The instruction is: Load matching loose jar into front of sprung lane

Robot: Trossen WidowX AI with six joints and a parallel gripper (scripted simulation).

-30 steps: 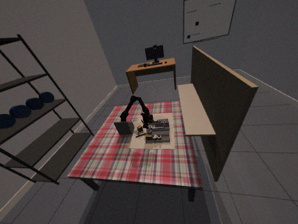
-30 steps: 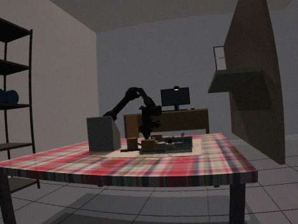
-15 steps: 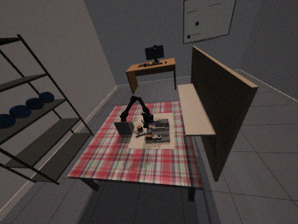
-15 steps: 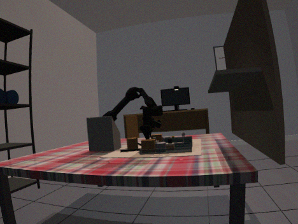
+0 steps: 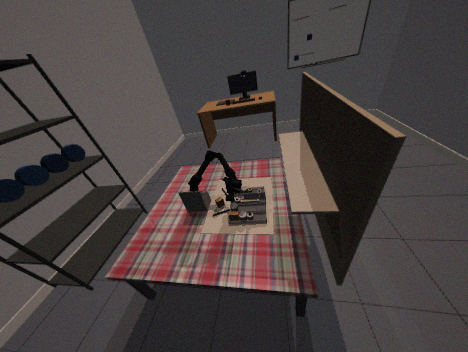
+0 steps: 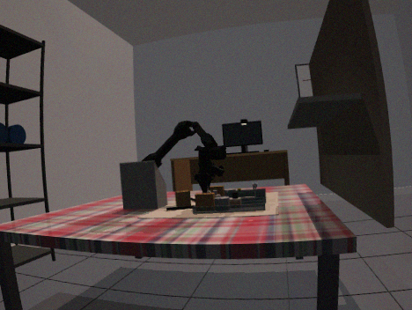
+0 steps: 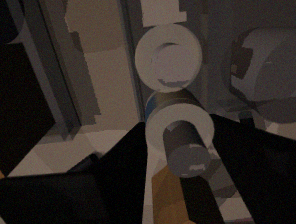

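Right now my gripper tip is 15 cm short of the grey lane rack, 5 cm to the right of it and 3 cm above it. Also, from my gripper tip: wooden shelf wall 62 cm ahead, 35 cm above, 9 cm to the left.
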